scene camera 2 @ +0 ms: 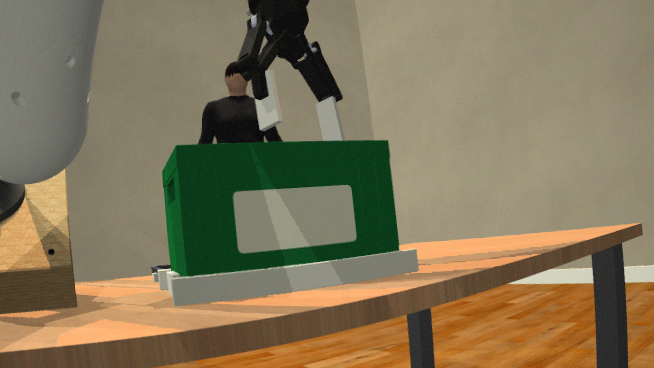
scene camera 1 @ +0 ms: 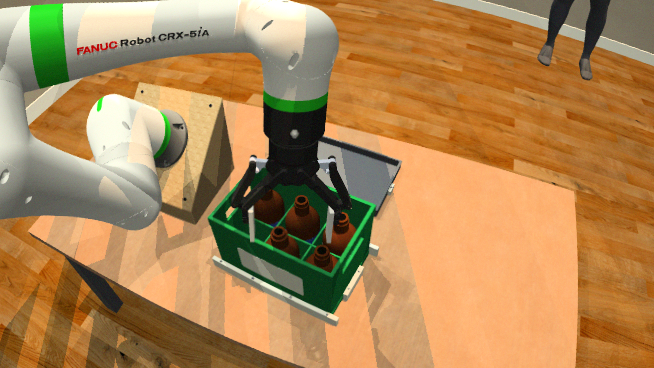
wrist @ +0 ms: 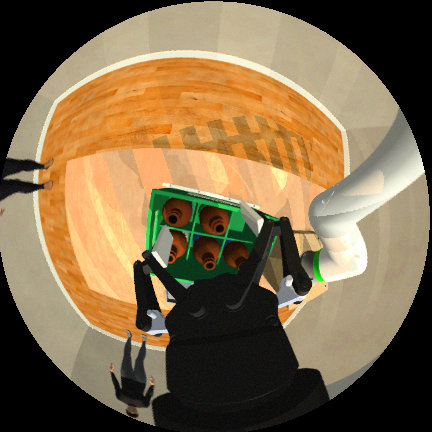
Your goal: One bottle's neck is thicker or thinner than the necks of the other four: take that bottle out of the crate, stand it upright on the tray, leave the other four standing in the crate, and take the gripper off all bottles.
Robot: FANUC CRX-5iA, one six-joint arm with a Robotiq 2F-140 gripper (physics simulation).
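Pixels of known places: gripper, fingertip midpoint: (scene camera 2: 305, 136) (scene camera 1: 290, 236) (wrist: 204, 220); arm's base, origin of the base link: (scene camera 1: 164, 138) (wrist: 309, 268).
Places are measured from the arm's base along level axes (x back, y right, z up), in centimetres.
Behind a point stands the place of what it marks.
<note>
The green crate (scene camera 1: 225, 241) {x -31.6, y 14.9, z -3.3 cm} (scene camera 2: 210, 210) {x -31.8, y 14.9, z -5.0 cm} (wrist: 150, 220) {x -55.0, y 8.8, z 2.4 cm} stands on the table. Five brown bottles stand upright in it: back left (scene camera 1: 270, 206) {x -34.8, y 2.7, z -3.0 cm} (wrist: 237, 254) {x -33.8, y 2.8, z -2.5 cm}, back middle (scene camera 1: 302, 220) {x -42.7, y 2.9, z -2.6 cm} (wrist: 206, 248) {x -42.3, y 3.1, z -2.6 cm}, back right (scene camera 1: 338, 237) {x -51.1, y 3.1, z -2.6 cm} (wrist: 178, 241) {x -49.1, y 3.3, z -3.1 cm}, front middle (scene camera 1: 282, 243) {x -43.2, y 11.0, z -0.4 cm} (wrist: 215, 218) {x -42.8, y 11.4, z -0.1 cm} and front right (scene camera 1: 320, 258) {x -51.5, y 11.0, z 0.7 cm} (wrist: 177, 212) {x -50.4, y 10.9, z 0.3 cm}. The front left compartment holds no bottle. I cannot tell which neck differs. My gripper (scene camera 1: 290, 234) {x -45.5, y 11.4, z 3.9 cm} (scene camera 2: 301, 131) {x -45.5, y 11.4, z 3.9 cm} (wrist: 204, 220) {x -45.5, y 11.4, z 3.9 cm} is wide open and empty over the crate. It partly hides the back left and back right bottles. The grey tray (scene camera 1: 367, 172) {x -44.3, y -27.0, z -14.5 cm} bears no visible bottle.
Pale rails (scene camera 1: 275, 290) {x -43.2, y 15.6, z -12.0 cm} (scene camera 2: 295, 280) {x -40.6, y 15.9, z -13.7 cm} lie along the crate's foot on the table (scene camera 1: 500, 240) {x -83.9, y -22.7, z -15.0 cm}. A wooden block (scene camera 1: 200, 145) {x -11.3, y -2.2, z 0.5 cm} carries the arm's base to the left of the crate. A person (scene camera 2: 232, 117) stands beyond the table.
</note>
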